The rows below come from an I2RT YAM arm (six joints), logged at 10 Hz.
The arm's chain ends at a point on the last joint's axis. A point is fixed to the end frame.
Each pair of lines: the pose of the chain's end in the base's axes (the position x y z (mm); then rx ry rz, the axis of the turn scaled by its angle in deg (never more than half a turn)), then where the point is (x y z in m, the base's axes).
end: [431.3 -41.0 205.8 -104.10 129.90 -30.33]
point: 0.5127 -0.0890 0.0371
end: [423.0 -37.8 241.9 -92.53 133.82 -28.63]
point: 0.5086 -0.0829 0.0745
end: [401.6 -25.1 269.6 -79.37 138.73 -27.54]
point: 0.4887 -0.0719 0.1035
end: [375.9 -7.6 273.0 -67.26 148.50 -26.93]
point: 0.4469 -0.0650 0.1026
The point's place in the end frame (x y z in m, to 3 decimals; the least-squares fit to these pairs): 0.015 -0.017 0.192
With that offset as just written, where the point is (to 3 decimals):
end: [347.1 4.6 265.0 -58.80 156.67 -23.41]
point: 0.399 -0.054 0.088
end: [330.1 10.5 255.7 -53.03 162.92 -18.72]
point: 0.365 -0.043 0.073
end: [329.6 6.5 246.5 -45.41 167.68 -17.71]
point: 0.352 -0.048 0.062
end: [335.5 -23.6 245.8 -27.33 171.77 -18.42]
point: 0.349 -0.081 0.062
